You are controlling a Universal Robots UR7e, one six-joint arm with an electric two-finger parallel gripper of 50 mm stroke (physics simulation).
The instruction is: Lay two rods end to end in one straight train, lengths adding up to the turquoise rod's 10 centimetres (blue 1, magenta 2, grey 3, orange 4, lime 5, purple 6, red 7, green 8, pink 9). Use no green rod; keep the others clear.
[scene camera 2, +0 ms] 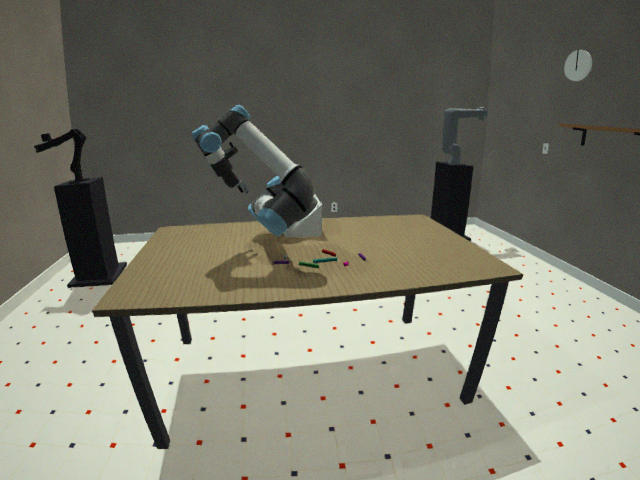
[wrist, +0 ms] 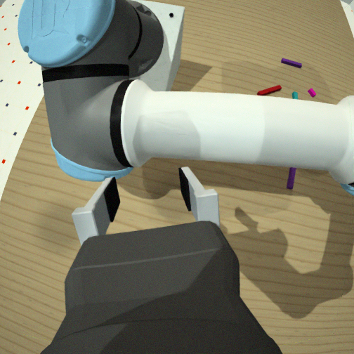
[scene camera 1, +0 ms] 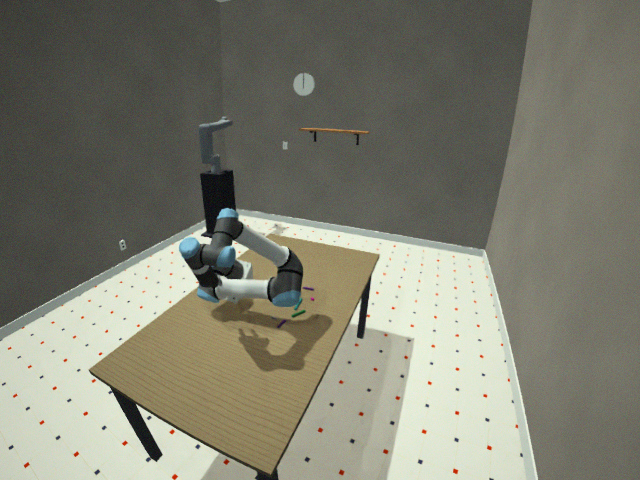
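Seen in the pictures: gripper, fingertip midpoint: (scene camera 2: 245,192) (scene camera 1: 215,284); arm's base, origin of the base link: (scene camera 2: 306,210) (scene camera 1: 231,272).
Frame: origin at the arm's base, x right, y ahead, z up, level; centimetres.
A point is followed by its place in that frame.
Observation:
The turquoise rod (scene camera 1: 298,304) @[x 1.9, y 41.0, z -9.4 cm] (scene camera 2: 325,260) @[x 1.0, y 41.0, z -9.8 cm] (wrist: 295,95) lies on the table, partly hidden by the arm in the wrist view. The red rod (scene camera 2: 328,252) @[x -2.3, y 33.5, z -9.6 cm] (wrist: 269,90) lies behind it in scene view 2. The small grey rod (scene camera 1: 275,318) @[x 16.4, y 34.5, z -9.6 cm] (scene camera 2: 285,258) @[x 16.2, y 35.1, z -10.0 cm] lies near one purple rod (scene camera 1: 281,323) @[x 18.9, y 38.9, z -9.5 cm] (scene camera 2: 281,262) @[x 18.4, y 39.3, z -9.7 cm] (wrist: 290,178); the arm hides the grey rod in the wrist view. Another purple rod (scene camera 1: 308,288) @[x -14.5, y 40.6, z -9.6 cm] (scene camera 2: 361,256) @[x -14.5, y 40.5, z -9.7 cm] (wrist: 291,63) lies beyond the short magenta rod (scene camera 1: 312,299) @[x -5.5, y 46.2, z -9.8 cm] (scene camera 2: 345,264) @[x -5.5, y 46.7, z -9.8 cm] (wrist: 312,92). My gripper (scene camera 2: 242,189) @[x 30.3, y 12.3, z 13.4 cm] (wrist: 148,185) is open and empty, high above the table, away from the rods.
The green rod (scene camera 1: 298,313) @[x 8.7, y 43.6, z -9.6 cm] (scene camera 2: 308,265) @[x 8.6, y 44.0, z -9.9 cm] lies between the turquoise rod and the nearer purple rod. The wooden table (scene camera 1: 206,392) @[x 66.2, y 28.5, z -10.4 cm] (scene camera 2: 413,242) @[x -45.9, y 28.9, z -10.3 cm] (wrist: 40,280) carries the arm's white base (scene camera 2: 308,224) @[x 1.1, y 9.9, z -4.2 cm]. The arm's white link (wrist: 215,127) crosses the wrist view above the rods.

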